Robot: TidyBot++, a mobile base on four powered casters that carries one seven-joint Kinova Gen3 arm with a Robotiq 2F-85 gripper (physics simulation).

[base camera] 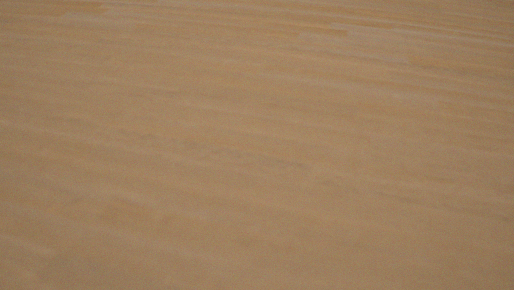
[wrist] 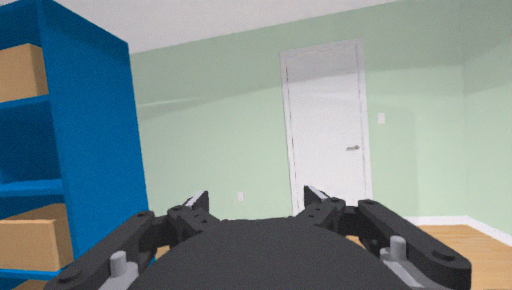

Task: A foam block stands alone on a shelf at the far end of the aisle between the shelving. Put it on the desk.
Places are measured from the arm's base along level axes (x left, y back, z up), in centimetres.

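Pixels of known places: gripper, fingertip midpoint: [wrist: 256, 198].
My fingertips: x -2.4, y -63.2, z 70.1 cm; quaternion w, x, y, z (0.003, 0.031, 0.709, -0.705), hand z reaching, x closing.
Behind a point stands the place of what it marks.
My gripper [wrist: 256, 198] {x -2.4, y -63.2, z 70.1 cm} is open, its two fingers wide apart at the bottom of the wrist view, with no object between them. Part of a tall blue shelf unit [wrist: 97, 125] {x 82.2, y -152.9, z 90.4 cm} stands at the left of the wrist view, and the gripper is to the right of it and apart from it. The foam block and the desk do not show in either view.
Cardboard boxes [wrist: 27, 245] {x 122.5, y -146.4, z 28.1 cm} sit on the shelves at the left. A white door [wrist: 325, 120] {x -94.9, y -244.7, z 86.1 cm} with a handle is in the green wall [wrist: 210, 130] {x 43.0, y -277.9, z 88.6 cm} ahead. Wooden floor [base camera: 250, 150] {x 1.4, y -44.2, z -39.6 cm} [wrist: 450, 250] {x -174.8, y -186.9, z -40.0 cm} shows in the base camera view and at the lower right of the wrist view.
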